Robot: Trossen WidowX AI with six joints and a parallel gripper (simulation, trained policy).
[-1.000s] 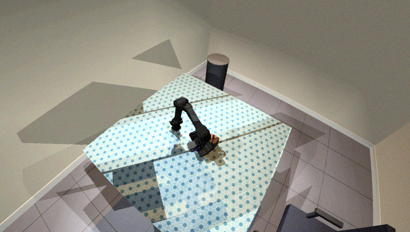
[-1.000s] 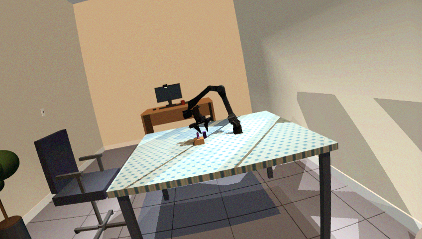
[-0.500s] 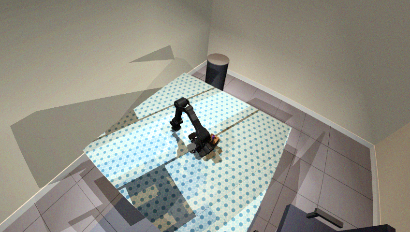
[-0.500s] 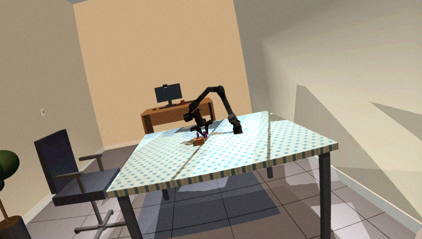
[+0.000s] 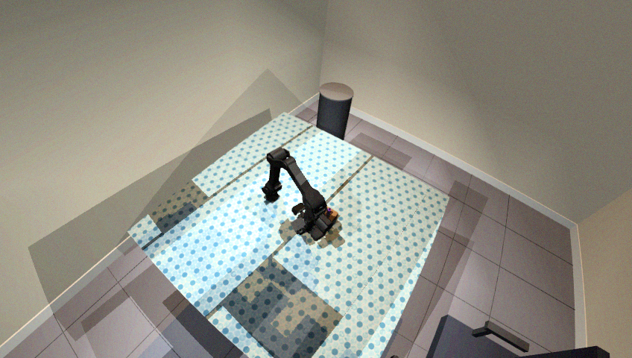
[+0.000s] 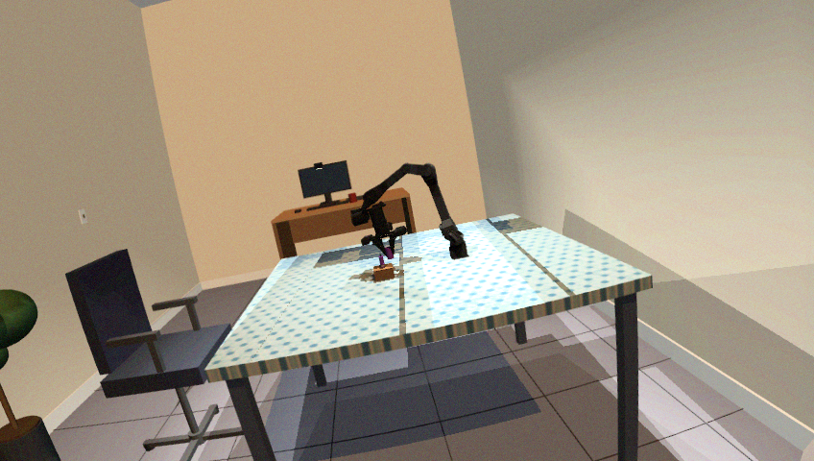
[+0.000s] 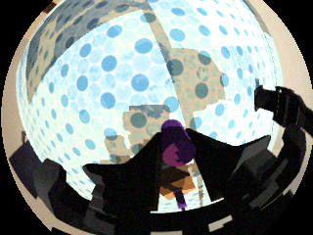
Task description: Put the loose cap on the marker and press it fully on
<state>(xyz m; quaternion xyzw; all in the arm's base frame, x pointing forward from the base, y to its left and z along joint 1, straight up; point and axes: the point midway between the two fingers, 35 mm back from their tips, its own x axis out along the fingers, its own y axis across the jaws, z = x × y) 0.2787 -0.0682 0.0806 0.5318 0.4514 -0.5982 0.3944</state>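
Now: the purple marker 140 mm to the left of my gripper tip, 40 mm ahead of it and 20 mm above it. The rest, counted from my gripper tip: orange holder block 140 mm to the left, 40 mm ahead, 30 mm below; then purple cap 10 mm above.
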